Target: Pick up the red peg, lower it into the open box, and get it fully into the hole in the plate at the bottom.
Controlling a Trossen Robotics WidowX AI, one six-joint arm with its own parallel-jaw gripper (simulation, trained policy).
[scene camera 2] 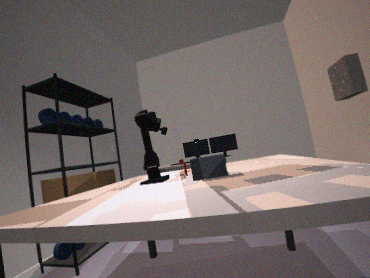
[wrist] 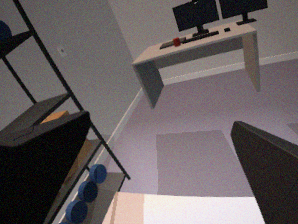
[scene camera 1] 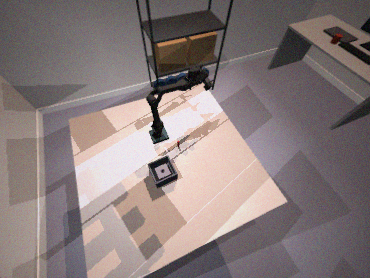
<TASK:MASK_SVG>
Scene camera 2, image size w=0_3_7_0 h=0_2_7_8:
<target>dark box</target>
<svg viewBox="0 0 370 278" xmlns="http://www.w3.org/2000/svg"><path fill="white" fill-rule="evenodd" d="M225 155L219 154L191 159L193 181L228 176Z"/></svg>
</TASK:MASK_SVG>
